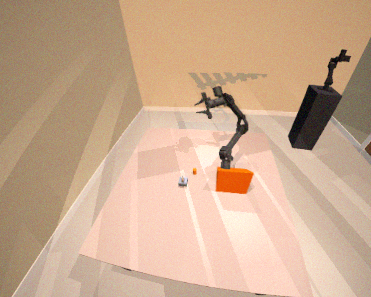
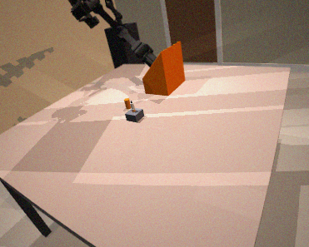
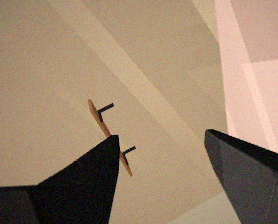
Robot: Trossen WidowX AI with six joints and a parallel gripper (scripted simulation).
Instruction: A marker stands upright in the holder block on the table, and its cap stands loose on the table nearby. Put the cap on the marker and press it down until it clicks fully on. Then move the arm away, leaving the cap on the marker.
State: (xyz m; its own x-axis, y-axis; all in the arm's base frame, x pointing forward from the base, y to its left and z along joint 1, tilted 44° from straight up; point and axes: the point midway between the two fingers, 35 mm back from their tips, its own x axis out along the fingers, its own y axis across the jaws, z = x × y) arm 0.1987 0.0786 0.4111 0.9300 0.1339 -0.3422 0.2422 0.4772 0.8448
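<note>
The orange cap lies 460 mm below my gripper tip, 180 mm to the left of it and 30 mm behind it. Round my gripper tip: holder block (470 mm below, 290 mm to the left, 40 mm ahead).
</note>
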